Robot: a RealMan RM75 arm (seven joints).
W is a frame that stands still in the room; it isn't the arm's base.
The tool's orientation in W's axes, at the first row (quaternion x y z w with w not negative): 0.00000, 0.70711, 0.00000, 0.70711
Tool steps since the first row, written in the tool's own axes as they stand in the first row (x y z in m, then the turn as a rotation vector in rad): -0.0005, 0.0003, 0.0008, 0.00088, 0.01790, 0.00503; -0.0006, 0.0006, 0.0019, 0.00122, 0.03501, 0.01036; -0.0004, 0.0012, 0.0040, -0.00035, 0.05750, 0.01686; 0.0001, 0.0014, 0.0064, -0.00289, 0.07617, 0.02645; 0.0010, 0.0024, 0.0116, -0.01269, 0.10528, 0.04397; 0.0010, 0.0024, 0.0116, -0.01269, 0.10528, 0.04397; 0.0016, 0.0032, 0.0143, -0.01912, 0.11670, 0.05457; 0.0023, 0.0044, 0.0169, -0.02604, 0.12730, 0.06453; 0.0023, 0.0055, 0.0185, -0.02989, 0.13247, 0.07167; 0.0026, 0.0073, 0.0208, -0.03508, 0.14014, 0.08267
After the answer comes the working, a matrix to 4 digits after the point.
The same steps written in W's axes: 0.0008, 0.0003, 0.0005, 0.00503, 0.01790, -0.00088; 0.0019, 0.0006, 0.0006, 0.01036, 0.03501, -0.00122; 0.0040, 0.0012, 0.0004, 0.01686, 0.05750, 0.00035; 0.0064, 0.0014, -0.0001, 0.02645, 0.07617, 0.00289; 0.0116, 0.0024, -0.0010, 0.04397, 0.10528, 0.01269; 0.0116, 0.0024, -0.0010, 0.04397, 0.10528, 0.01269; 0.0143, 0.0032, -0.0016, 0.05457, 0.11670, 0.01912; 0.0169, 0.0044, -0.0023, 0.06453, 0.12730, 0.02604; 0.0185, 0.0055, -0.0023, 0.07167, 0.13247, 0.02989; 0.0208, 0.0073, -0.0026, 0.08267, 0.14014, 0.03508
The tool's axes in the first row as the columns of a matrix, in W's axes (rounded; the answer above uses it unrounded):
0.0000, 0.0000, 1.0000
0.0000, 1.0000, 0.0000
-1.0000, 0.0000, 0.0000

